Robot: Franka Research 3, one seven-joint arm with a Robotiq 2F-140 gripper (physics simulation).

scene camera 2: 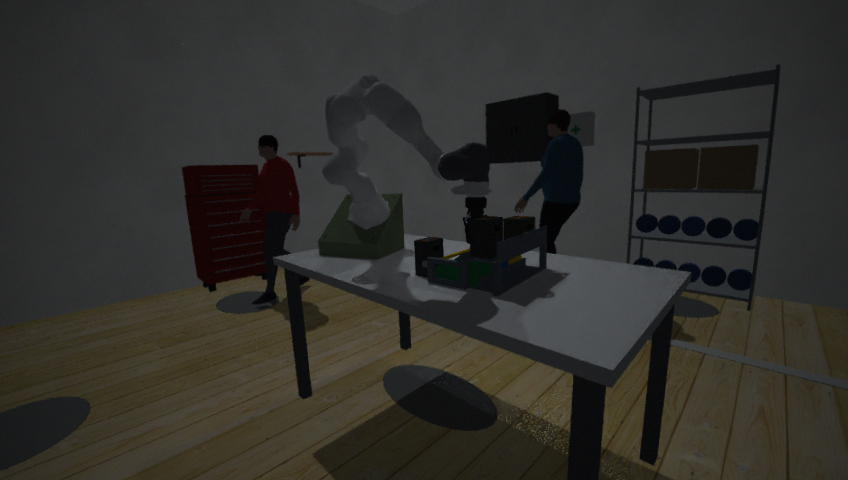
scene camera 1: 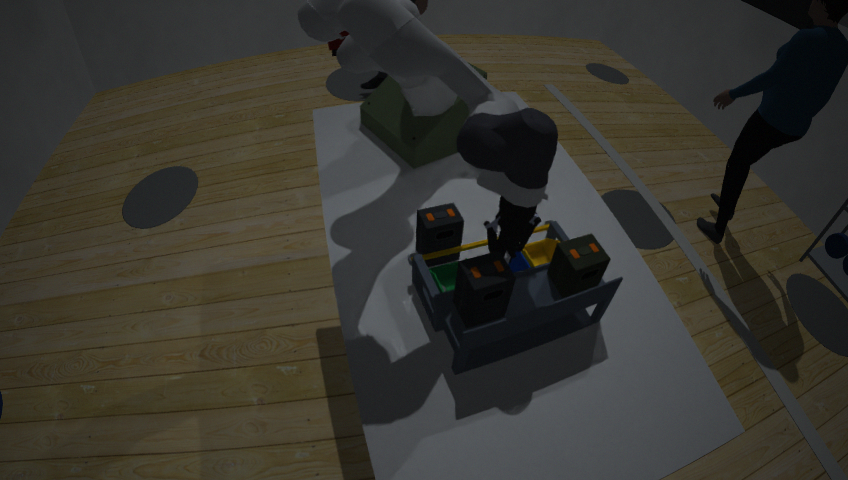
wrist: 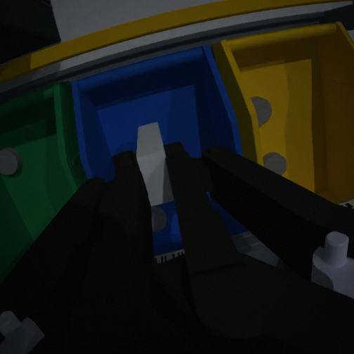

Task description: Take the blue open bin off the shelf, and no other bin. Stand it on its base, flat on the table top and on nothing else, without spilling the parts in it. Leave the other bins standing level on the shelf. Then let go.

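Note:
The blue open bin (scene camera 1: pixel 517 262) (scene camera 2: pixel 504 263) (wrist: pixel 120 120) stands on the slate-grey shelf (scene camera 1: pixel 535 339) (scene camera 2: pixel 522 242), between the green bin (scene camera 1: pixel 445 278) (scene camera 2: pixel 449 270) (wrist: pixel 30 200) and the yellow bin (scene camera 1: pixel 538 254) (wrist: pixel 290 90). A round grey part (wrist: pixel 159 219) shows in the blue bin, partly hidden by the fingers. My gripper (scene camera 1: pixel 507 252) (wrist: pixel 152 142) is shut and empty, pointing down over the blue bin; its pale fingertip pads show between the dark fingers. In scene camera 2 a dark box hides part of the gripper. I cannot tell the fingertips' exact height over the bin.
A yellow bar (scene camera 1: pixel 467 246) (wrist: pixel 150 25) runs along the shelf's robot side. A dark box (scene camera 1: pixel 439 234) (scene camera 2: pixel 428 255) stands beside it. Two more dark boxes (scene camera 1: pixel 484 291) (scene camera 1: pixel 578 264) stand at the shelf's other side, close to the bins. The white table top (scene camera 1: pixel 535 440) extends beyond.

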